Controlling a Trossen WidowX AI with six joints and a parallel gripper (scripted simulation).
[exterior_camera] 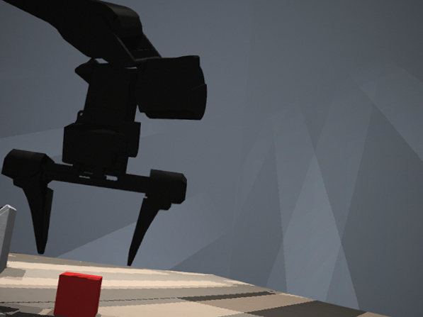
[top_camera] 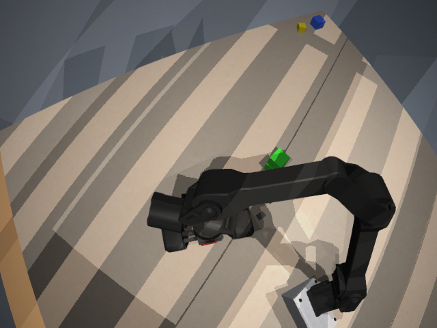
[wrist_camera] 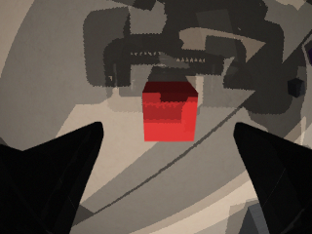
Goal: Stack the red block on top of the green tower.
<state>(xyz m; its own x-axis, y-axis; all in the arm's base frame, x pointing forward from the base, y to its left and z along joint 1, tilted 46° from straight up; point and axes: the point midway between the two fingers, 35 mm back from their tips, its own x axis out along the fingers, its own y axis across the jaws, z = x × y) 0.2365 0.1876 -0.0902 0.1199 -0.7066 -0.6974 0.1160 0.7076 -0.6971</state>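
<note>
My gripper tip is now 4 cm above the red block. From my gripper tip the other things lie so: yellow block: 60 cm ahead, 56 cm to the right, 4 cm below; then blue block: 61 cm ahead, 64 cm to the right, 4 cm below; then small grey cube: 1 cm ahead, 15 cm to the right, 5 cm below.
</note>
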